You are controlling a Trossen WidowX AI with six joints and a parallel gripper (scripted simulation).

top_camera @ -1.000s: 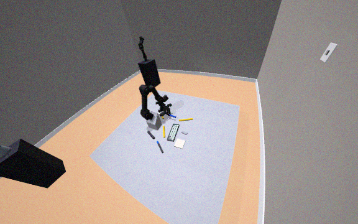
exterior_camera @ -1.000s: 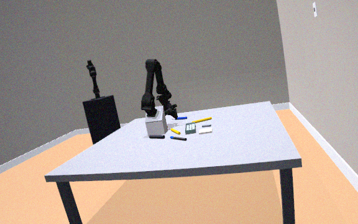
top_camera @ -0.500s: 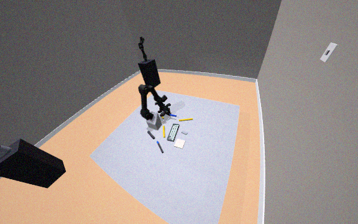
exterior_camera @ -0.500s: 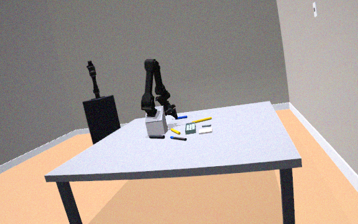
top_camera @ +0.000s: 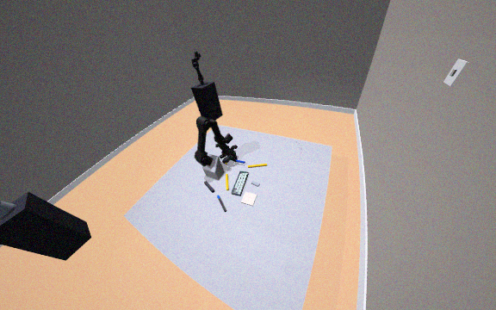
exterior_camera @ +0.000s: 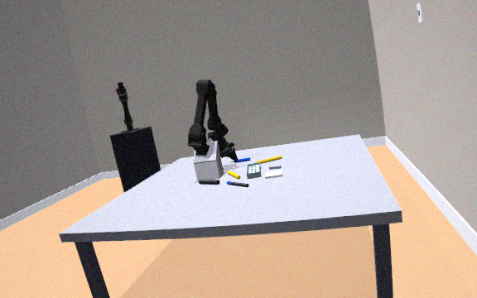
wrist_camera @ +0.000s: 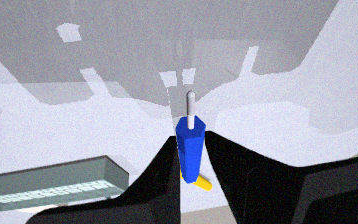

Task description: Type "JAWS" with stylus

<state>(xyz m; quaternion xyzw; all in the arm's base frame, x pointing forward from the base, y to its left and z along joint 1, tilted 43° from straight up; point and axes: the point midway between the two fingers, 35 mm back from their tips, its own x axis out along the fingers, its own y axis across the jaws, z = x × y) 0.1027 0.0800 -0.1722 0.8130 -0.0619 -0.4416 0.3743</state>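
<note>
My gripper tip is 120 mm past the white marker, 30 mm to the left of it and 20 mm above it. From my gripper tip the other things lie so: grey block: 250 mm ahead, 100 mm to the right, 30 mm below; grey stylus tip: 30 mm behind, 10 mm to the right; stylus: right at my gripper tip.
</note>
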